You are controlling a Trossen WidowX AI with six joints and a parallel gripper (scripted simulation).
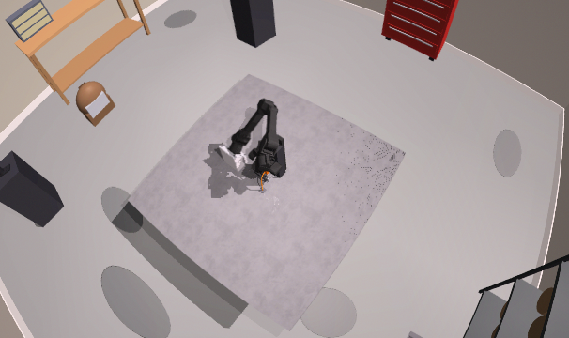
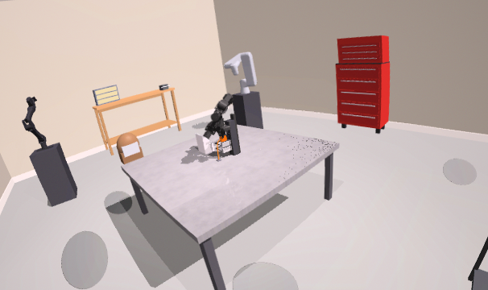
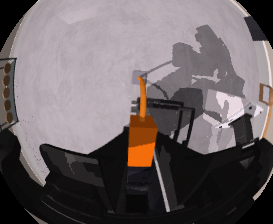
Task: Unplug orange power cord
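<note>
Right now the orange plug is 3 cm to the left of my gripper tip and 1 cm behind it.
</note>
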